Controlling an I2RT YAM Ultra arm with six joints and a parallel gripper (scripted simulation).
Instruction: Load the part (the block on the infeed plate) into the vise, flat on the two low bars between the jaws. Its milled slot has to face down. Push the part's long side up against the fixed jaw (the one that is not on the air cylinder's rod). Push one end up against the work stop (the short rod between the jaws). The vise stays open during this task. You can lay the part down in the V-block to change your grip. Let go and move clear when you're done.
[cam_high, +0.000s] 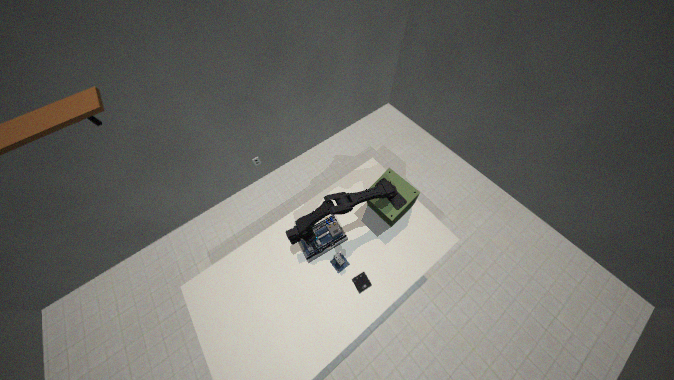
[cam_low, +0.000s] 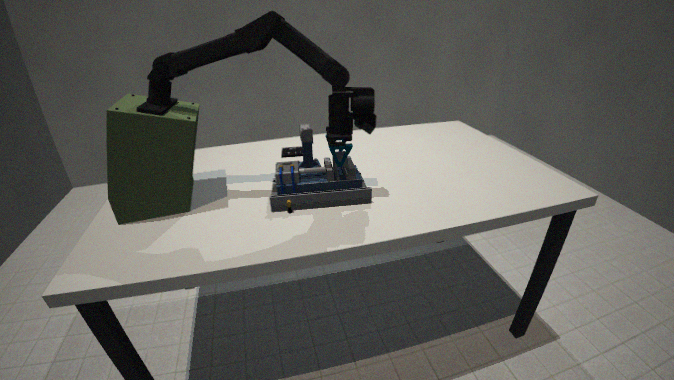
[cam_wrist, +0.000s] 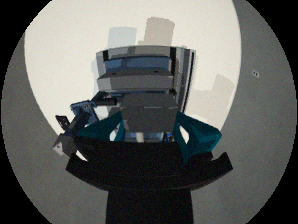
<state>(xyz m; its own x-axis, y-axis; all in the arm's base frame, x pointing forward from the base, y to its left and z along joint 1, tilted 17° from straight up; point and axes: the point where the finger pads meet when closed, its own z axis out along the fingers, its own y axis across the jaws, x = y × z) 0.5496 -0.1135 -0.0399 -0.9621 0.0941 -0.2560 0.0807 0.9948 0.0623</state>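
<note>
Now: the grey block part 1 cm below my hand. Round my hand: cylinder rod: 8 cm behind, 4 cm below, 3 cm to the left; then air cylinder: 16 cm behind, 4 cm below, 3 cm to the left; then vise: 7 cm below, 6 cm behind, 3 cm to the left.
</note>
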